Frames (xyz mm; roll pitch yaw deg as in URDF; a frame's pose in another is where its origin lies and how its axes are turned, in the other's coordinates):
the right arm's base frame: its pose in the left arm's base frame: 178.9 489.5 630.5 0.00 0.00 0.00
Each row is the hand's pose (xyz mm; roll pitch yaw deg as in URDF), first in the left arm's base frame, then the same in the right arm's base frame.
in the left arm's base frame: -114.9 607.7 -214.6 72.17 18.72 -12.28
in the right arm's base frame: -293.8 118.2 -845.1 72.17 18.72 -12.28
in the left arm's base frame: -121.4 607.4 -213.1 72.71 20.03 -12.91
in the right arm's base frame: -300.3 117.9 -843.6 72.71 20.03 -12.91
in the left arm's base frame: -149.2 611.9 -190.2 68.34 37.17 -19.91
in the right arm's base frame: -328.1 122.4 -820.7 68.34 37.17 -19.91
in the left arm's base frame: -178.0 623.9 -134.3 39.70 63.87 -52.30
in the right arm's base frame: -356.9 134.4 -764.8 39.70 63.87 -52.30
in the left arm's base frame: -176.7 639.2 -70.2 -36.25 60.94 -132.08
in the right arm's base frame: -355.6 149.7 -700.7 -36.25 60.94 -132.08
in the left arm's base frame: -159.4 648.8 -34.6 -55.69 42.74 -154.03
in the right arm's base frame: -338.3 159.3 -665.1 -55.69 42.74 -154.03
